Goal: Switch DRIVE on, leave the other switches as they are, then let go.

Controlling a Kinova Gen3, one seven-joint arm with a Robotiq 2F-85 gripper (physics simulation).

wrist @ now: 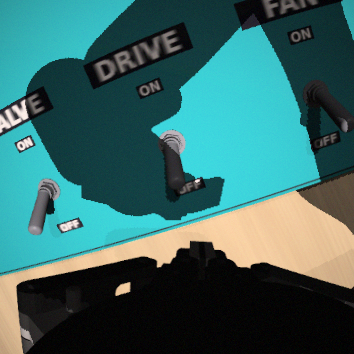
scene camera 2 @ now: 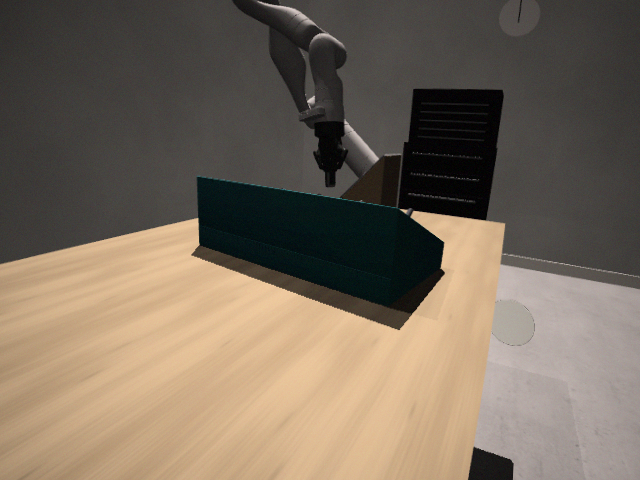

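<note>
The DRIVE switch [wrist: 173,162] is a grey toggle lever in the middle of the wrist view, tilted down toward its OFF label. The VALVE switch [wrist: 40,210] to the left and the FAN switch [wrist: 330,107] to the right also point to their OFF labels. They stand on a sloped turquoise panel [wrist: 255,120], whose dark teal back side [scene camera 2: 299,232] faces scene camera 2 and hides the levers under the gripper there. My gripper [scene camera 2: 330,184] [wrist: 199,256] is shut and empty. It hangs above the panel box, apart from the DRIVE lever in the wrist view.
The box stands on a wooden table [scene camera 2: 232,372] near its right edge. One lever tip [scene camera 2: 409,212] shows past the box's right end. A brown angled block [scene camera 2: 379,180] and a black slatted rack [scene camera 2: 406,175] stand behind. The arm's shadow falls over the panel.
</note>
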